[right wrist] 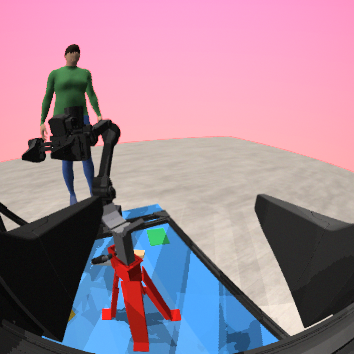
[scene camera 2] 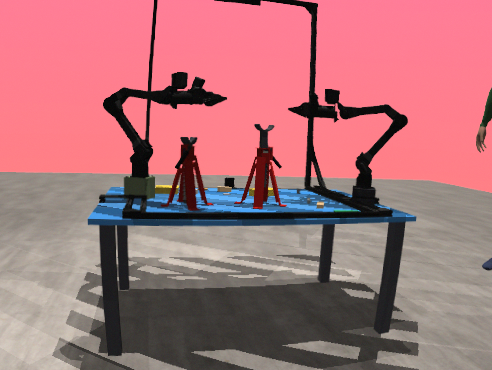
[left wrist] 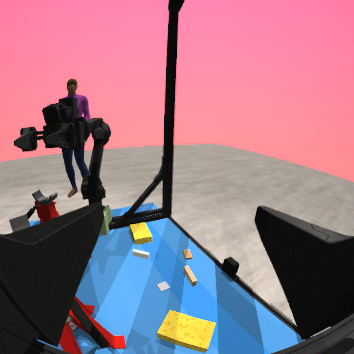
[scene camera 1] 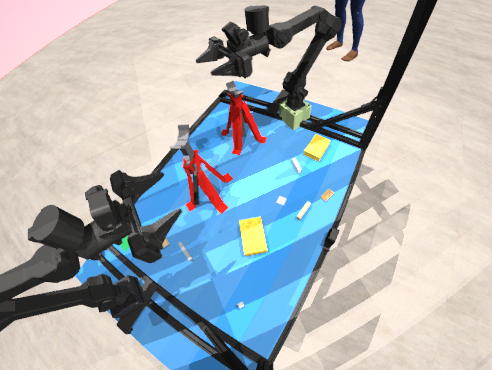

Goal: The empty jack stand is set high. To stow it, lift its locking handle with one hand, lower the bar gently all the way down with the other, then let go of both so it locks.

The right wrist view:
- my left gripper: 34, 156
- my right gripper: 180, 203
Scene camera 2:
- red jack stand: 264, 155
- red jack stand: 187, 194
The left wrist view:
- my left gripper: 181, 213
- my right gripper: 27, 141
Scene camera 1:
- my left gripper: 171, 190
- my right gripper: 203, 67
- red jack stand: 239, 112
